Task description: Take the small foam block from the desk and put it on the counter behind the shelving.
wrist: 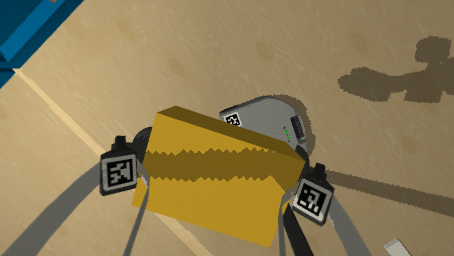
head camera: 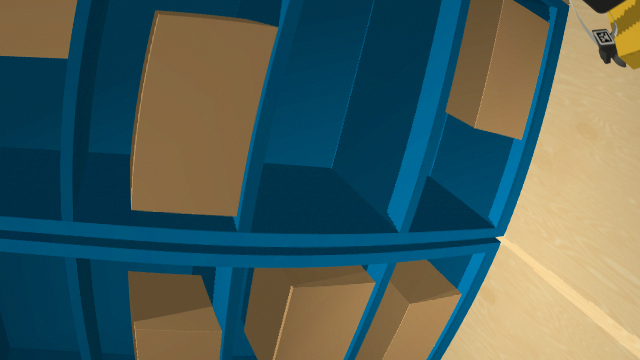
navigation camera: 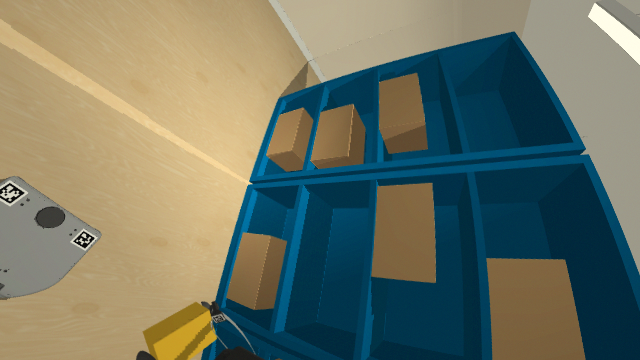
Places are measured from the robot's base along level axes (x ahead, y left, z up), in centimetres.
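Pixels of known places: robot's base, link origin: (navigation camera: pixel 51 216).
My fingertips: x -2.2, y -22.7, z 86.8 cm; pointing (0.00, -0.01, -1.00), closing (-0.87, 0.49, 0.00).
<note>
Ahead of a thing's pixels: the offset from my fingertips to its middle. "*": to the spot under its first point. Level surfaces: height alone.
The foam block @(dz +2.9, dx +0.1, dy +0.2 cm) (head camera: pixel 631 42) (navigation camera: pixel 182 332) (wrist: pixel 215 192) is a yellow box. In the wrist view it sits between the two fingertips of my gripper (navigation camera: pixel 177 331) (wrist: pixel 220 167), one fingertip against each short end, and it is held up above the wooden floor. In the head view part of the block and one fingertip show at the top right corner. The shelving (head camera: pixel 420 120) (navigation camera: pixel 425 162) (wrist: pixel 37 27) is blue, with open compartments. The desk and the counter do not show in these views.
Brown boxes @(* dz +24.9, dx +58.6, dy -57.4 cm) (head camera: pixel 200 115) (navigation camera: pixel 404 232) stand in several shelf compartments. My grey base (navigation camera: pixel 45 250) (wrist: pixel 267 117) is on the wooden floor @(dz -86.8 cm) (head camera: pixel 590 200) (navigation camera: pixel 150 200) (wrist: pixel 150 30), to the left of the shelving in the navigation view. A pale wall (navigation camera: pixel 400 25) rises behind the shelving.
</note>
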